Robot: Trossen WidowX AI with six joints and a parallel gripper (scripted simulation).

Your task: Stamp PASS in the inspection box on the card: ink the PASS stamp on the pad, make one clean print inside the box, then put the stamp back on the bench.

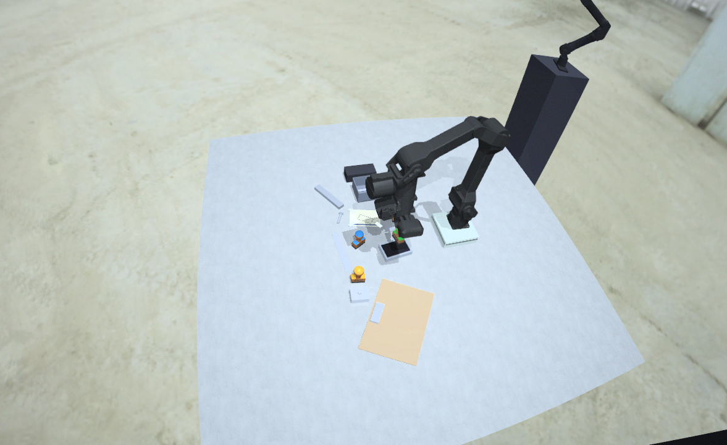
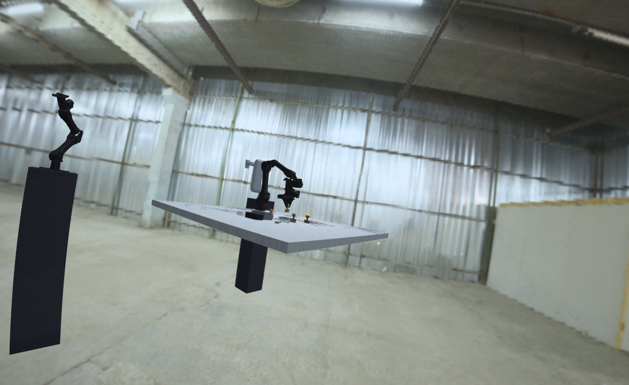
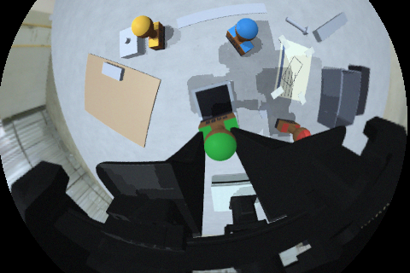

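Right now the paper card is 15 cm to the right of my gripper tip, 9 cm below it and 7 cm ahead of it. Round my gripper tip: blue-knobbed stamp 11 cm ahead, 7 cm below, 4 cm to the right; green-knobbed stamp 1 cm below; ink pad 9 cm below.
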